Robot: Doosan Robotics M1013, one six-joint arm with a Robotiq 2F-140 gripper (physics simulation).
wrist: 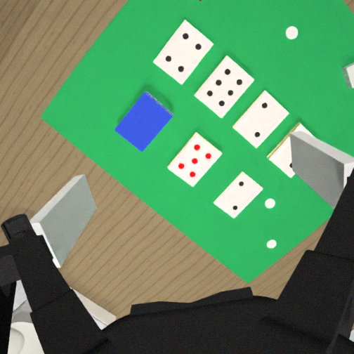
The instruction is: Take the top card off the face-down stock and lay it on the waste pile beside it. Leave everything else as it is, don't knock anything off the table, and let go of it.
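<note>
The face-down stock [144, 121] is a blue-backed stack lying on the green mat, left of centre in the wrist view. Beside it, to the lower right, lies a face-up card with five red dots [195, 160], where the waste pile could be; how thick it is I cannot tell. My gripper [187, 172] is wide open and empty, seen above the table, with one finger at the left over the wood and the other at the right over the mat's edge. The stock and the red-dotted card both show between the two fingers, apart from them.
The green mat [90, 110] lies on a wooden table [50, 55]. Face-up cards with black dots [183, 52] [224, 87] [261, 119] [238, 195] lie near the stock. Another pile [283, 152] is partly hidden by the right finger. White discs [291, 32] [270, 203] [271, 244] are on the mat.
</note>
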